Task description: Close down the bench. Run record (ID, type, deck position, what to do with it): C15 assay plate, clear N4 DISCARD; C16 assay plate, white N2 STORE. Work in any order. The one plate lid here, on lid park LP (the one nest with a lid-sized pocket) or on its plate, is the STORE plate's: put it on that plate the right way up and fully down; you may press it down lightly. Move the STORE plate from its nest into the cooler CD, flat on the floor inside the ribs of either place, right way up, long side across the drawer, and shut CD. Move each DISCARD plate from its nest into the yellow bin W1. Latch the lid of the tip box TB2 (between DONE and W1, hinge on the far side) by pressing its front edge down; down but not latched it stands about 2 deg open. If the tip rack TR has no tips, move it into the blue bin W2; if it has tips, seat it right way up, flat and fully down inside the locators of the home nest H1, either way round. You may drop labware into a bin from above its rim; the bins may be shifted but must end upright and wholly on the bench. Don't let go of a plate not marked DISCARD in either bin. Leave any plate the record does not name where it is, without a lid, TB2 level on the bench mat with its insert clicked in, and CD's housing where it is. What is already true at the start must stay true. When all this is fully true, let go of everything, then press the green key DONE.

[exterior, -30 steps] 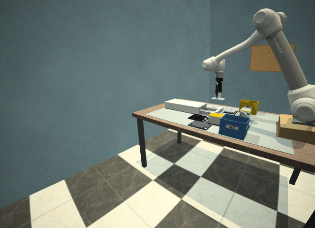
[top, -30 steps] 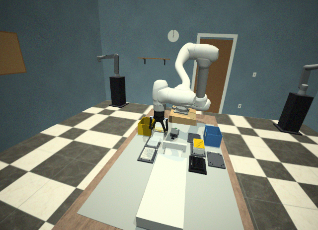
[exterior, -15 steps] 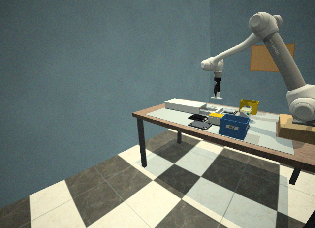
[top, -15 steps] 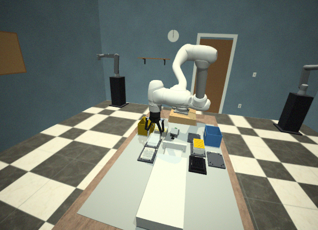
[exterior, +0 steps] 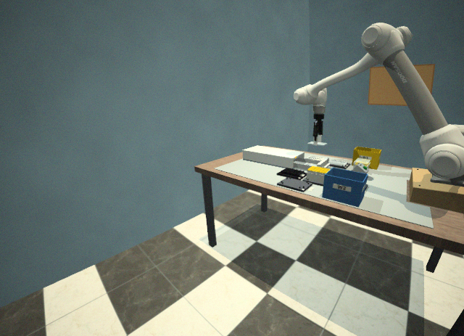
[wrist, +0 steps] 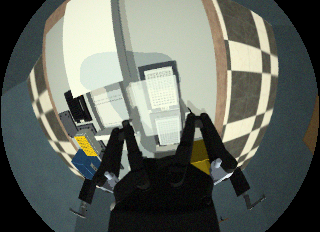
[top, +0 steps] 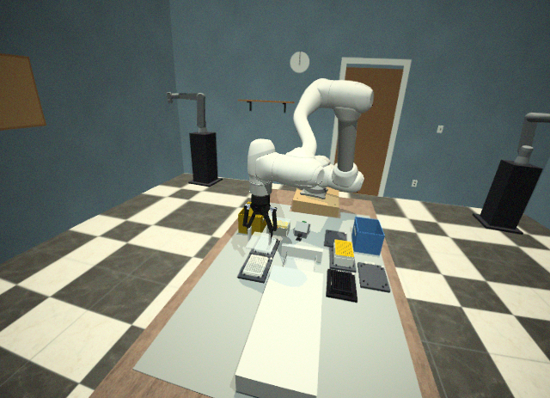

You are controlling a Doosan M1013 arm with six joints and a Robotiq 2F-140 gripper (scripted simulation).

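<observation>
Now: the white plate 150 mm below my hand, 10 mm to the right of it and 10 mm ahead of it. From my hand the other things lie so: clear plate lid (20 mm below); clear plate (160 mm behind, 150 mm below, 30 mm to the right); grey nest (160 mm below, 10 mm to the right, 10 mm ahead).
</observation>
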